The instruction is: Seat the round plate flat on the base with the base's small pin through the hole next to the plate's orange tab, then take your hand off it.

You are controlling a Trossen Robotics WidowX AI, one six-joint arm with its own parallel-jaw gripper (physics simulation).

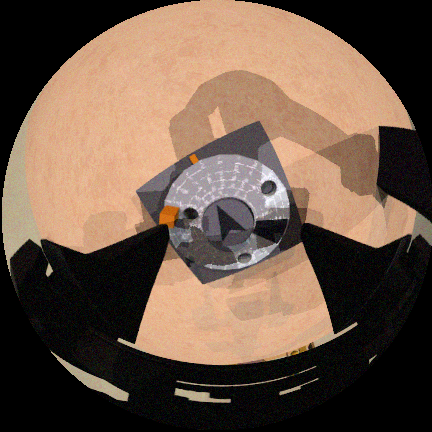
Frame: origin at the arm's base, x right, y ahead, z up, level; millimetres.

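Where they show: gripper, fingertip midpoint: [237,230].
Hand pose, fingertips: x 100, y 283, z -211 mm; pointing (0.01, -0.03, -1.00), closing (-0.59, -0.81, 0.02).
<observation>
Each offset is from my fingertips to the centre of the thing. "pt": to the spot under its first point. Level surfaces: height alone.
The round grey plate {dy +7, dx -3, dz -24 mm} [227,180] lies over the dark square base {pt dy -47, dx +41, dz -39 mm} [250,137]. The plate's orange tab {dy +38, dx +31, dz -19 mm} [169,216] points left, with a dark hole {pt dy +32, dx +18, dz -39 mm} [190,214] right beside it. Two more holes show at the upper right and bottom of the plate, around a large central opening. A small orange mark {pt dy -1, dx +53, dz -38 mm} [194,159] sits at the base's upper left edge, away from the tab. I cannot make out the small pin or tell whether the plate is fully flat. My gripper [237,230] is open and empty, with its fingertips at the plate's left and right sides.
The base stands on a light wood-coloured table top {dz -63 mm} [110,100]. Shadows of the arm fall across the table and plate. A black shape [402,167] stands at the right edge. Part of a small yellowish object [301,350] shows at the bottom, behind the gripper body.
</observation>
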